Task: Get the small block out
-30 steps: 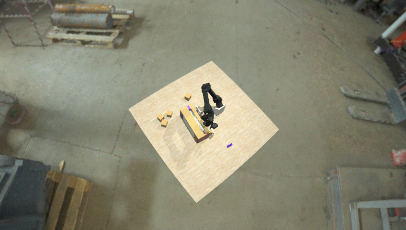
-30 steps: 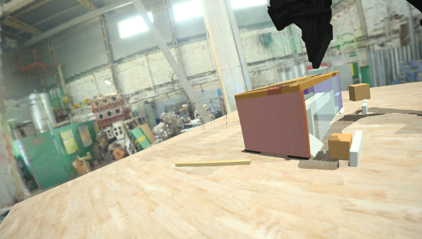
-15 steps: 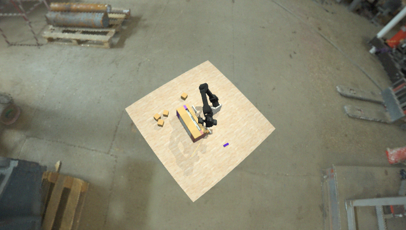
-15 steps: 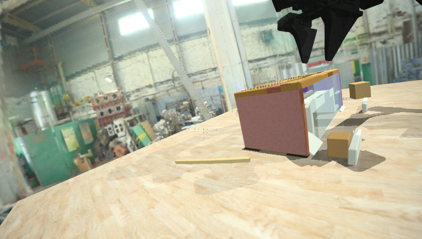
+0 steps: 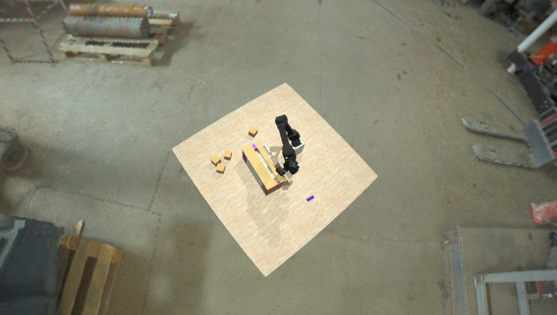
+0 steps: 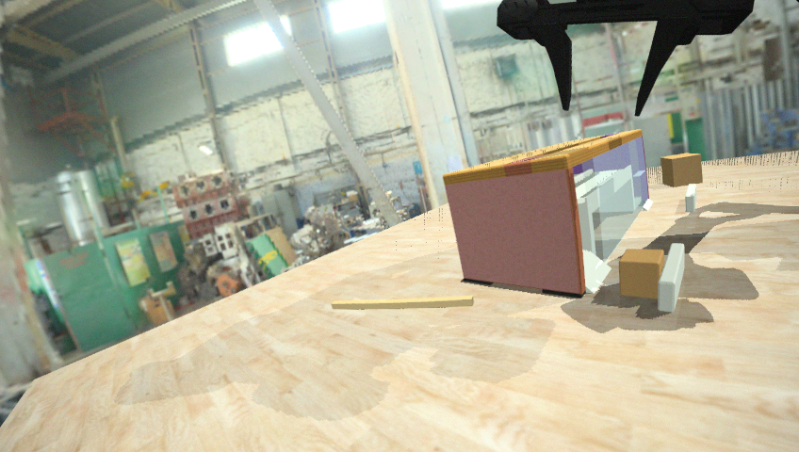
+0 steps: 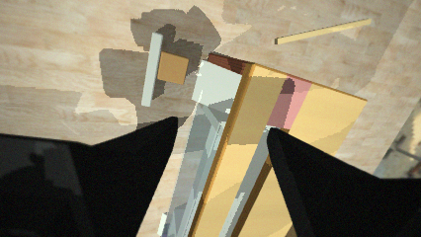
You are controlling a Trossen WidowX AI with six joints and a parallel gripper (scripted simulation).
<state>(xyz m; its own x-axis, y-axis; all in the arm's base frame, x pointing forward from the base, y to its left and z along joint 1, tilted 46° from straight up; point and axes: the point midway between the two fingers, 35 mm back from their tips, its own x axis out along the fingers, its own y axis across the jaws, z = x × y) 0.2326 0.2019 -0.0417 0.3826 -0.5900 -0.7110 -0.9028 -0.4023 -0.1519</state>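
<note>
The tan block is 2 cm behind my gripper tip, 1 cm to the left of it and 14 cm below it. Also, from my gripper tip: box: 6 cm ahead, 15 cm to the right, 10 cm below; thin wooden stick: 19 cm ahead, 13 cm to the left, 16 cm below; purple piece: 12 cm behind, 24 cm to the left, 15 cm below.
</note>
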